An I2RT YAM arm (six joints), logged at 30 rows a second.
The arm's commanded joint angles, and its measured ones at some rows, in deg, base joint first. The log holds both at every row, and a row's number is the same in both.
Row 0, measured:
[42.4, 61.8, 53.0, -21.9, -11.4, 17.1]
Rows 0 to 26, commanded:
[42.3, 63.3, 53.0, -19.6, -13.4, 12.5]
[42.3, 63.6, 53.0, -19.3, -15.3, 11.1]
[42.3, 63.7, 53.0, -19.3, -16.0, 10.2]
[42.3, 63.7, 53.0, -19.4, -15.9, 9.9]
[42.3, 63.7, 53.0, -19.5, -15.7, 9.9]
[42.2, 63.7, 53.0, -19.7, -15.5, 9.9]
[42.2, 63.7, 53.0, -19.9, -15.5, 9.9]
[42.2, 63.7, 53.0, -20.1, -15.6, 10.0]
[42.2, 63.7, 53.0, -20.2, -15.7, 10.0]
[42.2, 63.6, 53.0, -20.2, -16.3, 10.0]
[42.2, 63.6, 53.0, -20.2, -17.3, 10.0]
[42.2, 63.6, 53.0, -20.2, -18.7, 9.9]
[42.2, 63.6, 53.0, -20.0, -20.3, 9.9]
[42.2, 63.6, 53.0, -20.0, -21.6, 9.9]
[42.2, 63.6, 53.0, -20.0, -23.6, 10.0]
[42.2, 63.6, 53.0, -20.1, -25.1, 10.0]
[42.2, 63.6, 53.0, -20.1, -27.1, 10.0]
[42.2, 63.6, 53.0, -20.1, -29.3, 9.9]
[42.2, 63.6, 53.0, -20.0, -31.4, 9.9]
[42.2, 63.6, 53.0, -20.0, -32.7, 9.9]
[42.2, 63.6, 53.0, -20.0, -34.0, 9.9]
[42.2, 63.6, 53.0, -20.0, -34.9, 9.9]
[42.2, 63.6, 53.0, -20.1, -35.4, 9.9]
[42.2, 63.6, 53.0, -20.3, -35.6, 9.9]
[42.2, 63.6, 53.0, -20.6, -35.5, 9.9]
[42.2, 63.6, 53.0, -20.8, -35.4, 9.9]
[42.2, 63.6, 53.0, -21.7, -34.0, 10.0]
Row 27, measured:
[42.0, 63.9, 53.0, -20.8, -32.0, 10.4]
